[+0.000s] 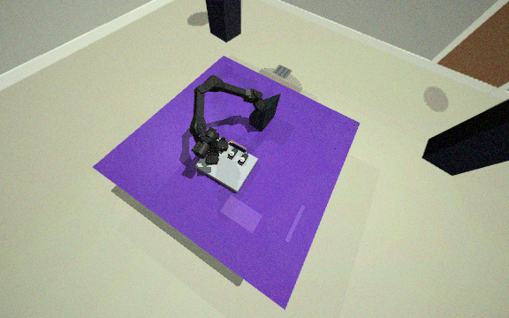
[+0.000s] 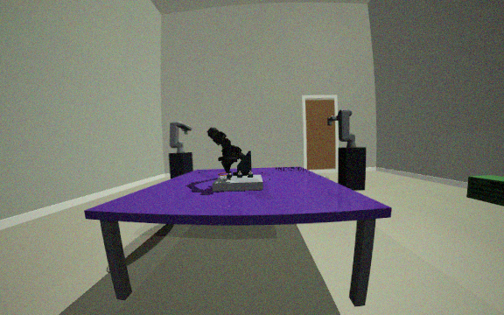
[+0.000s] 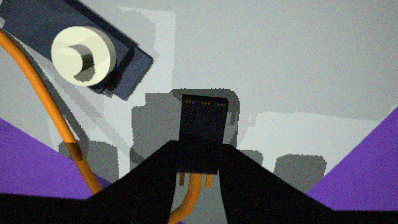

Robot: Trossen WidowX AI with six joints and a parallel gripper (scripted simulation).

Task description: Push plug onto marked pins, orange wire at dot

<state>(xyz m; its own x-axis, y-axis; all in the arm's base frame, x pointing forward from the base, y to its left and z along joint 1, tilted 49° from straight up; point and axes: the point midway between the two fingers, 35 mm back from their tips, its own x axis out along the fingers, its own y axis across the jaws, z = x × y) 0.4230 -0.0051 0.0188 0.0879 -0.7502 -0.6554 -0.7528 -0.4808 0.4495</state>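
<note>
My gripper tip is 13 cm past the yellow band, 1 cm to the right of it and 2 cm above it. Round my gripper tip: grey holder: 2 cm ahead, 8 cm to the left, 7 cm below.
</note>
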